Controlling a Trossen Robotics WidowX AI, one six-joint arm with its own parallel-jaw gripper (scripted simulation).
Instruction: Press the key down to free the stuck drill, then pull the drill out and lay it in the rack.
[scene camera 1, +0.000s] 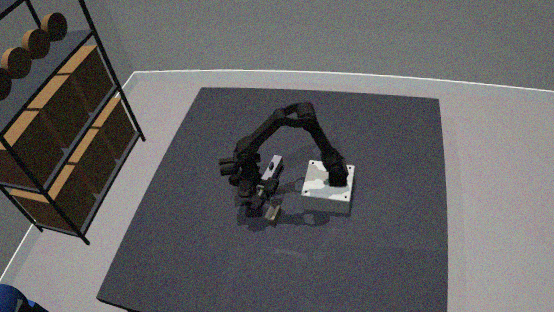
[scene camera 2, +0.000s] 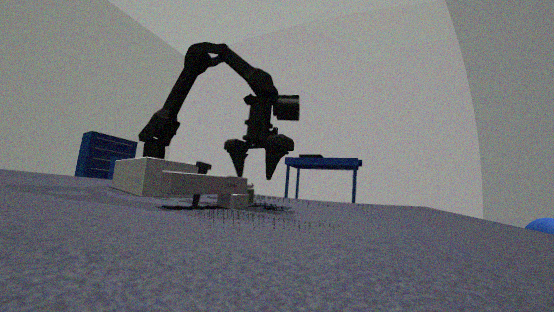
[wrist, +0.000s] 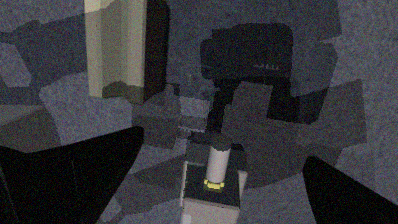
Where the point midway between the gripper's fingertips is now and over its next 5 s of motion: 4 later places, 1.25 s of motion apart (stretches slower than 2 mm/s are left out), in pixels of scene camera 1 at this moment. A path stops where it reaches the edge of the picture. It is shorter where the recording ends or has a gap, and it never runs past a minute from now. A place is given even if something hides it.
The gripper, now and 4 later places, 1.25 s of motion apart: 257, 194; 260, 200; 257, 205; 257, 206; 257, 206
